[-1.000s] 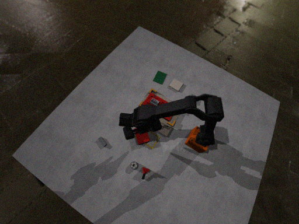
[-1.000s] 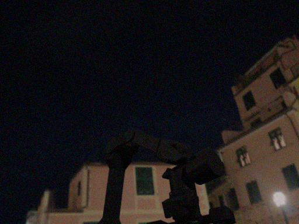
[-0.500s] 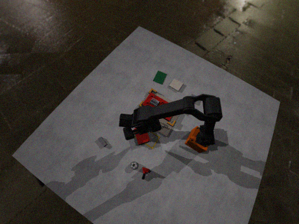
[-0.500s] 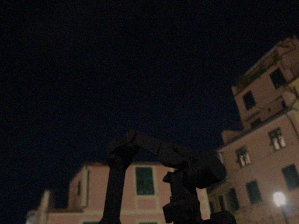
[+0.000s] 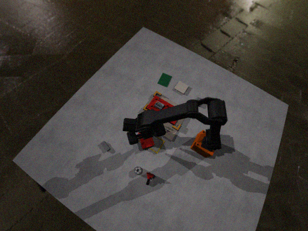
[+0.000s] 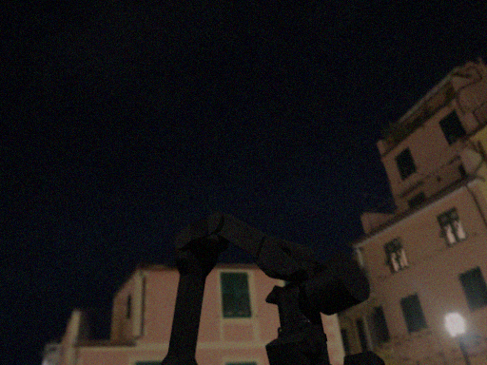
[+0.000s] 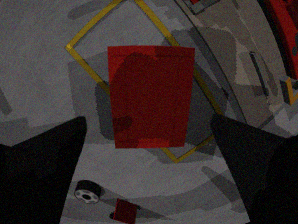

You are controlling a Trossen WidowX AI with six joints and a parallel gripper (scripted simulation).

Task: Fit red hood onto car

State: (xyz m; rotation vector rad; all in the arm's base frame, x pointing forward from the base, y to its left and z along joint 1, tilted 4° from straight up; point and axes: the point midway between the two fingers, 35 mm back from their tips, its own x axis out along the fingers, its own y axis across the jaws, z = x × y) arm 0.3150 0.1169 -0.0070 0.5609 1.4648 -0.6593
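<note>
My gripper tip is 40 mm above the red hood. From my gripper tip the other things lie so: white tile: 50 mm behind, 440 mm to the right, 50 mm below; then green tile: 80 mm ahead, 440 mm to the right, 60 mm below.
</note>
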